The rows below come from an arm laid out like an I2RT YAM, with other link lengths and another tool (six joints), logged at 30 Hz.
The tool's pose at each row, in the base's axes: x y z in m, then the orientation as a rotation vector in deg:
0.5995, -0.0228, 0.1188, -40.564, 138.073, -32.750
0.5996, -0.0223, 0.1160, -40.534, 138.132, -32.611
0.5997, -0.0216, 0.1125, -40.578, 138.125, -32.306
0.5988, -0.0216, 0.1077, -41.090, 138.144, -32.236
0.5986, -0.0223, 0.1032, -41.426, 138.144, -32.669
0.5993, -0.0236, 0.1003, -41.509, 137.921, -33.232
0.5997, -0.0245, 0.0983, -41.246, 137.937, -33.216
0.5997, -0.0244, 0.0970, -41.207, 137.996, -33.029
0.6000, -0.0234, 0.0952, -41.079, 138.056, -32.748
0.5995, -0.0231, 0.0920, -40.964, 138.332, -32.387
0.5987, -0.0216, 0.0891, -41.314, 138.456, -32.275
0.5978, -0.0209, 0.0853, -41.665, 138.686, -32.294
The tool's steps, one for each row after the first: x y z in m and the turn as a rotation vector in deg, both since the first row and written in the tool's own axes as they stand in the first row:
0.0007, 0.0018, 0.0021, -0.100, 0.002, 0.058
0.0016, 0.0042, 0.0046, -0.299, -0.112, 0.101
0.0041, 0.0071, 0.0077, -0.486, -0.097, -0.249
0.0064, 0.0090, 0.0111, -0.307, 0.075, -0.596
0.0078, 0.0093, 0.0140, 0.101, 0.082, -0.803
0.0088, 0.0095, 0.0160, 0.156, 0.078, -0.609
0.0093, 0.0103, 0.0169, 0.029, 0.061, -0.533
0.0092, 0.0119, 0.0182, -0.133, 0.008, -0.370
0.0106, 0.0140, 0.0203, -0.426, 0.121, -0.189
0.0114, 0.0170, 0.0216, -0.635, 0.209, -0.409
0.0131, 0.0198, 0.0237, -0.800, 0.441, -0.657

